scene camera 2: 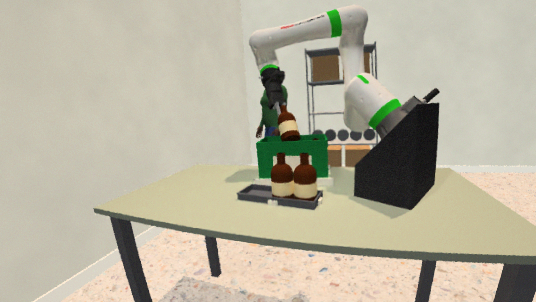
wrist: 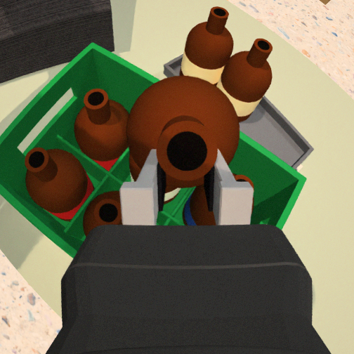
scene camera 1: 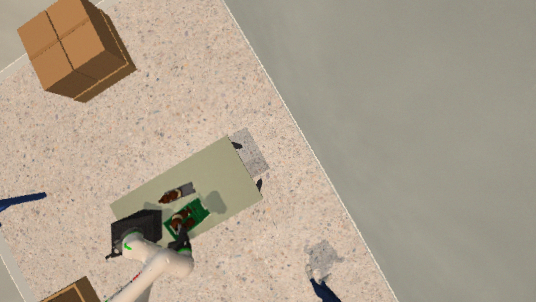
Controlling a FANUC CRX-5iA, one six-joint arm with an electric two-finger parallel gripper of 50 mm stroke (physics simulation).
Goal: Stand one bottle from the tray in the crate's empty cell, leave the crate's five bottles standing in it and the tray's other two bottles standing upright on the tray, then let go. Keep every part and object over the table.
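Where they show: gripper, fingertip midpoint: (scene camera 2: 283,116) (scene camera 1: 179,226); arm's base, link origin: (scene camera 2: 401,131) (scene camera 1: 132,236).
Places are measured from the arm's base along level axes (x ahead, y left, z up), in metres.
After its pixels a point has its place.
Note:
My gripper (scene camera 2: 280,106) {x 0.423, y -0.161, z 0.061 m} (wrist: 184,167) is shut on the neck of a brown bottle (scene camera 2: 288,125) {x 0.393, y -0.082, z 0.028 m} (wrist: 185,107) with a cream label. The bottle hangs tilted, its base around the rim height of the green crate (scene camera 1: 201,206) {x 0.521, y -0.147, z -0.167 m} (scene camera 2: 267,150) {x 0.477, y -0.063, z -0.064 m} (wrist: 267,162). In the wrist view it hides part of the crate's cells. Several brown bottles stand in the crate, among them one at the left (wrist: 56,180), one behind it (wrist: 102,132) and one with a blue label (wrist: 199,205). Two cream-labelled bottles (scene camera 2: 282,175) {x 0.394, y 0.118, z -0.111 m} (scene camera 2: 305,175) {x 0.322, y 0.132, z -0.107 m} stand upright on the grey tray (scene camera 1: 189,189) {x 0.505, y 0.046, z -0.202 m} (scene camera 2: 254,192) {x 0.516, y 0.032, z -0.202 m} (wrist: 280,136).
The black robot pedestal (scene camera 1: 142,225) {x 0.078, y 0.026, z -0.046 m} (scene camera 2: 400,160) {x 0.049, y 0.143, z -0.065 m} (wrist: 50,35) stands on the table (scene camera 1: 210,160) {x 0.825, y 0.142, z -0.207 m} (scene camera 2: 200,215) {x 0.637, y 0.225, z -0.207 m} beside the crate. The tray lies close alongside the crate. A person (scene camera 2: 272,110) and a shelf rack (scene camera 2: 308,95) are in the background.

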